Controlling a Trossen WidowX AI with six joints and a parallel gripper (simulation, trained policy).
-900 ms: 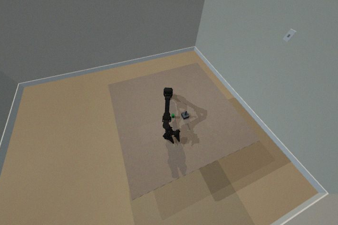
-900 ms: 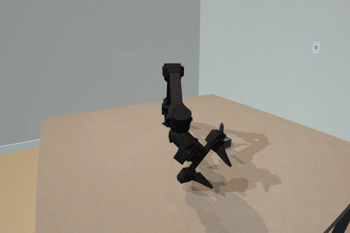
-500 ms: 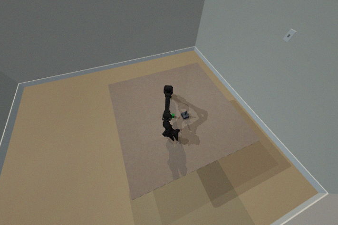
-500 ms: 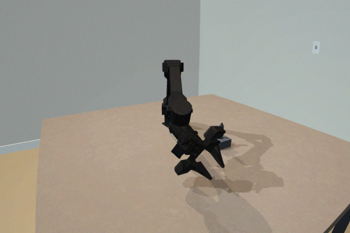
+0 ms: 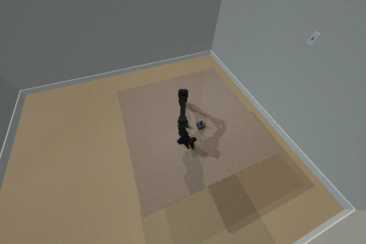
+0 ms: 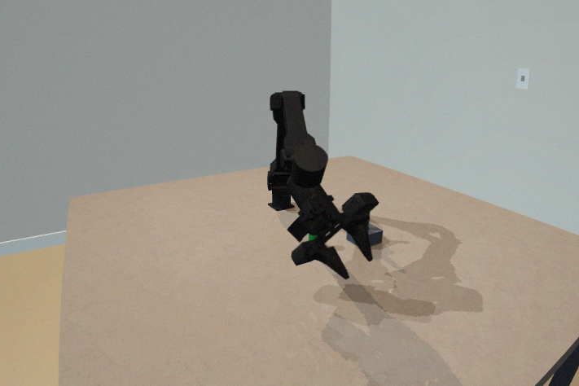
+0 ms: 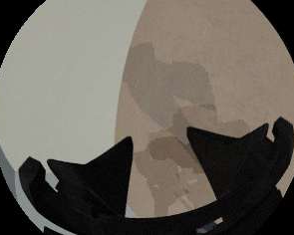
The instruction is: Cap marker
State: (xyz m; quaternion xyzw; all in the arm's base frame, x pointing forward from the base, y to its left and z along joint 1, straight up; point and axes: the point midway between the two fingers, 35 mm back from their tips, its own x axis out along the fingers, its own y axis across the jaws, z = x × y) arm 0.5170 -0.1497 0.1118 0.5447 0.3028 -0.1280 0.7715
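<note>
Right now my gripper tip is 26 cm past the green marker cap, 8 cm to the right of it and 6 cm above it. From my gripper tip the other things lie so: grey holder block: 22 cm behind, 21 cm to the left, 7 cm below.
</note>
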